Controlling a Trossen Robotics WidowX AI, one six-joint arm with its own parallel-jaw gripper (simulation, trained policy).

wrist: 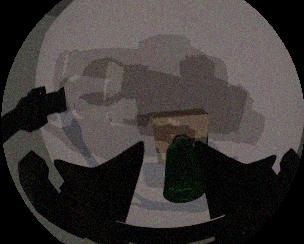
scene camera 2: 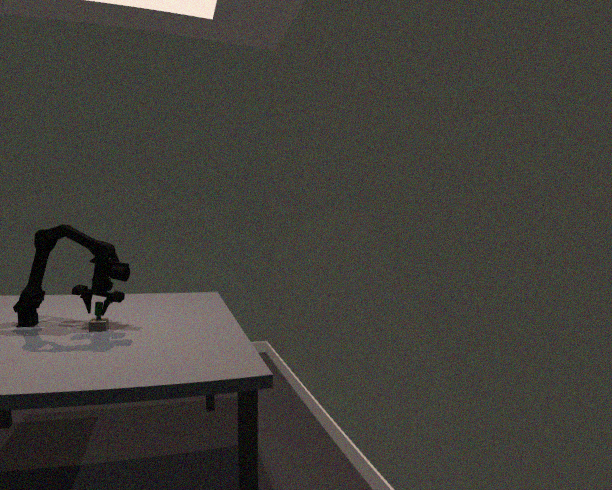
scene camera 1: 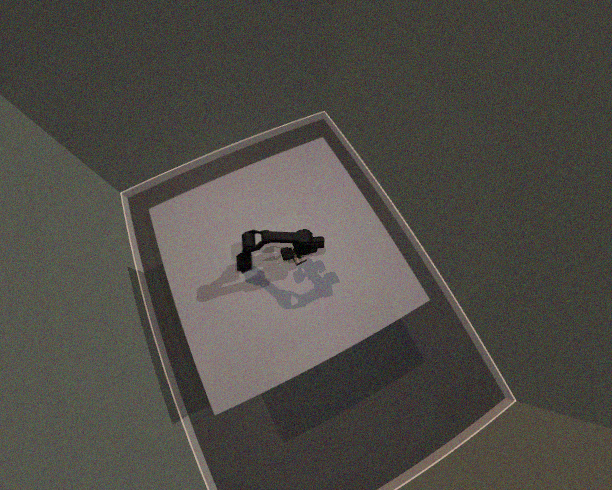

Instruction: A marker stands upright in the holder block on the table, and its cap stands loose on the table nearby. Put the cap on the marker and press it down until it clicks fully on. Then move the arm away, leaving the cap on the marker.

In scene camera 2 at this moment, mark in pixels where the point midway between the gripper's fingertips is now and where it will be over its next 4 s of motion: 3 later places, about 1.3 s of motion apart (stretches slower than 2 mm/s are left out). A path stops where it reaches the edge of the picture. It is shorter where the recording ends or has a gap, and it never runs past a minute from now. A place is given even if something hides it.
The gripper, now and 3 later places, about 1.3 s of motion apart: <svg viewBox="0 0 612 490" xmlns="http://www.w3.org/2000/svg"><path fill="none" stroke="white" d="M96 314L98 303L95 313L95 303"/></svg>
